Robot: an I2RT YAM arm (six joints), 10 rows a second.
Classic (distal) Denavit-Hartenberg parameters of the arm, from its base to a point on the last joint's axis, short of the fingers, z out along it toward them. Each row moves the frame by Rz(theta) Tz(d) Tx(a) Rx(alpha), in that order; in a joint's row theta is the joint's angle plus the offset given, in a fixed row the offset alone. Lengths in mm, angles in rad.
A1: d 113.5; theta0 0; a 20; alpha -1.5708
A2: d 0; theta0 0; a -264; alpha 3.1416
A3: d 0; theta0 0.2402; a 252.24; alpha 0
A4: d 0; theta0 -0.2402; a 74; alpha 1.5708
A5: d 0; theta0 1.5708; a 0; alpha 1.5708
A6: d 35.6; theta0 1.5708; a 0; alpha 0
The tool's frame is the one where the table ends.
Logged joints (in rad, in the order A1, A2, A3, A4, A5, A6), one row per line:
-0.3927 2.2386 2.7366 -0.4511 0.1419 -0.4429
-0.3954 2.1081 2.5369 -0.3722 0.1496 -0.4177
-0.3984 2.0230 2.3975 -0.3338 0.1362 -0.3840
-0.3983 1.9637 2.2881 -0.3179 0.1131 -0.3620
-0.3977 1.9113 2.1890 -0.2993 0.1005 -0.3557
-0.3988 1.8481 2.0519 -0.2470 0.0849 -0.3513
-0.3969 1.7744 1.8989 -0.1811 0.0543 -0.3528
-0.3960 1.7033 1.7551 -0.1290 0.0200 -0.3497
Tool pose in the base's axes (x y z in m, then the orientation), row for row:
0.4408 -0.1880 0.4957 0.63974 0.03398 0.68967 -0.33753
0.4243 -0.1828 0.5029 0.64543 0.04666 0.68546 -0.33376
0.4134 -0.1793 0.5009 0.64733 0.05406 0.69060 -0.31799
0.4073 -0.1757 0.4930 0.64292 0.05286 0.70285 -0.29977
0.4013 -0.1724 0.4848 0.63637 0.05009 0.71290 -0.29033
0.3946 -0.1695 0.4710 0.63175 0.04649 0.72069 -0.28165
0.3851 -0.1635 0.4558 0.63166 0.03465 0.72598 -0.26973
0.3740 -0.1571 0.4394 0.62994 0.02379 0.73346 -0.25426
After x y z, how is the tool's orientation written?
As a quaternion, w x y z.
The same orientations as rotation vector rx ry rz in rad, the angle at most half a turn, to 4 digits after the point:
0.0775 1.5732 -0.7700
0.1062 1.5601 -0.7596
0.1229 1.5706 -0.7232
0.1204 1.6013 -0.6829
0.1144 1.6284 -0.6632
0.1064 1.6493 -0.6446
0.0793 1.6615 -0.6173
0.0545 1.6797 -0.5823

